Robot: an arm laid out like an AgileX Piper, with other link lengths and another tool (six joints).
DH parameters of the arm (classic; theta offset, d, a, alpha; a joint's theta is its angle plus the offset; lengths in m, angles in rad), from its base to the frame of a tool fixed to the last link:
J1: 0 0.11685 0 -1.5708
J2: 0.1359 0 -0.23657 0
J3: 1.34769 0 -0.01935 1.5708
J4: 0 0.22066 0 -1.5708
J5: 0 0 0 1.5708
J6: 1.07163 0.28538 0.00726 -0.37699
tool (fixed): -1.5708 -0.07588 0 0
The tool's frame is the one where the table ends.
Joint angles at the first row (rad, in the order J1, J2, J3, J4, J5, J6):
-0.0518 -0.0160 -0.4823 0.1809 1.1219 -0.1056
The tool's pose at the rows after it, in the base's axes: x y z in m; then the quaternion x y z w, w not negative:
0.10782, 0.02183, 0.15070, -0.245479, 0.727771, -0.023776, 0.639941
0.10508, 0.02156, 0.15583, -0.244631, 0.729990, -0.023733, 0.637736
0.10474, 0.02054, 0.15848, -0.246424, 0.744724, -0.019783, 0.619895
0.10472, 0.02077, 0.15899, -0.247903, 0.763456, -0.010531, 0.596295
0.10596, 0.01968, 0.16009, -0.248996, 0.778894, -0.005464, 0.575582
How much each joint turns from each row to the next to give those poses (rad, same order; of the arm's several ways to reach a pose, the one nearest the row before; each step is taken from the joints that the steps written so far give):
0.0001 0.0000 -0.0041 -0.0020 0.0120 0.0162
-0.0001 0.0138 -0.0308 -0.0040 0.0224 0.0064
0.0001 0.0642 -0.0382 -0.0061 0.0208 0.0001
-0.0001 0.0752 -0.0365 0.0000 0.0247 0.0000
-0.0001 0.0686 -0.0330 -0.0055 0.0169 -0.0001

